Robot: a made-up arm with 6 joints.
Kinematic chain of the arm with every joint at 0, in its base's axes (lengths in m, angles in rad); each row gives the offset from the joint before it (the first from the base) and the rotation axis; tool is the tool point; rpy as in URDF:
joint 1: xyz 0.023 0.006 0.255 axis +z
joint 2: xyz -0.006 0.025 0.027 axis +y
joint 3: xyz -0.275 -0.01 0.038 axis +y
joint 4: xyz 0.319 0.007 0.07 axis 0.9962 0 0.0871
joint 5: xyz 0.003 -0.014 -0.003 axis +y
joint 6: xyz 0.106 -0.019 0.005 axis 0.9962 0 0.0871
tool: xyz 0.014 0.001 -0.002 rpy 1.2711 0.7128 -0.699
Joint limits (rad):
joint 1: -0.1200..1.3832
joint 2: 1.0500..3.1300
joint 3: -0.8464..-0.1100
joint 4: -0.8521..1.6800
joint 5: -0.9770..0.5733
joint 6: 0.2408..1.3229
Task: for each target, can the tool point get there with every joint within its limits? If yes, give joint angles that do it. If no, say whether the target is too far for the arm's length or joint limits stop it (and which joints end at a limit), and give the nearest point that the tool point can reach.
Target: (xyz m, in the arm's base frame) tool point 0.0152 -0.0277 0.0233
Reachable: yes | joints 1.1343 2.7305 -0.2947 1.0608 -0.2143 0.8305
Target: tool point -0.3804 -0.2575 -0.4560
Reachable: no: too far | nearest point -0.0626 0.0095 -0.0813 | short by 0.559 m
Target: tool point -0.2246 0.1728 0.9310
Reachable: no: joint limits stop it (at a limit: joint 1, joint 2, joint 3, joint 4, joint 5, joint 6) | nearest point 0.0070 0.3135 0.6185 | short by 0.414 m
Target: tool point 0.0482 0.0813 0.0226
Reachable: yes | joints 1.2146 2.3706 -0.3629 1.3393 -0.1880 0.5379
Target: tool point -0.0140 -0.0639 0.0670
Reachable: yes | joints 0.9324 2.8316 -0.2810 -0.0762 0.4215 1.0923
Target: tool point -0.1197 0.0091 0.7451
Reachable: no: joint limits stop it (at a limit: joint 1, joint 2, joint 3, joint 4, joint 5, joint 6) | nearest point 0.0070 0.3135 0.6185 | short by 0.353 m
